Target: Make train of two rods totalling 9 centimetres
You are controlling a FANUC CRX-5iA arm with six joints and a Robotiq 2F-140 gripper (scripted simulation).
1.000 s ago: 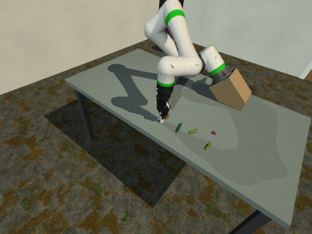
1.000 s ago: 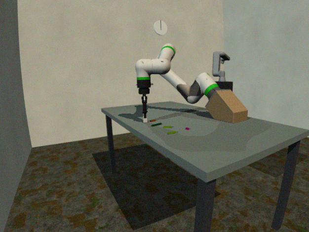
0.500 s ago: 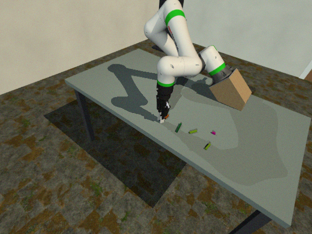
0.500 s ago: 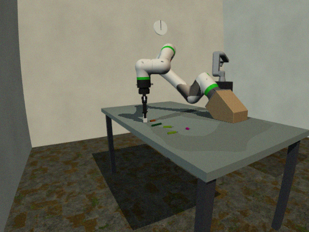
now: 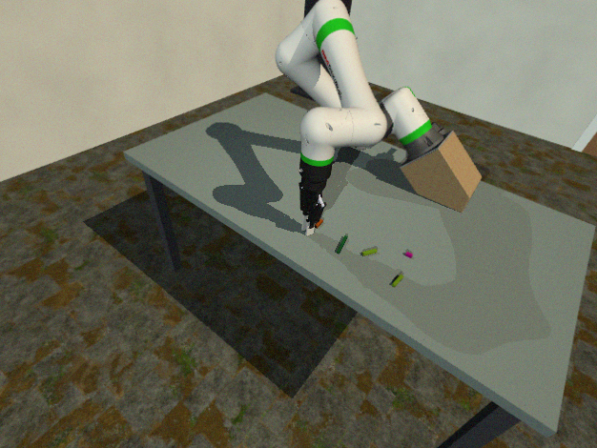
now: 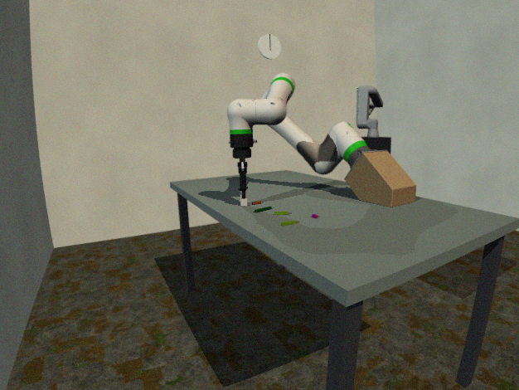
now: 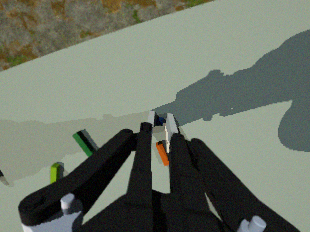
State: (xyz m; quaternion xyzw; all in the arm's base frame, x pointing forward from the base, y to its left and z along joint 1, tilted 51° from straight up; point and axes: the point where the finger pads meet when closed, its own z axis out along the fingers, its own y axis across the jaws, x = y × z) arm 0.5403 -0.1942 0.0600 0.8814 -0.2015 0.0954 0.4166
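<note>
Now: the blue rod 3 cm below my hand. From my hand the other things lie so: orange rod: 5 cm behind, 3 cm below, 1 cm to the left; then magenta rod: 32 cm to the left, 12 cm behind, 3 cm below; then green rod: 12 cm to the left, 3 cm below, 2 cm behind.
</note>
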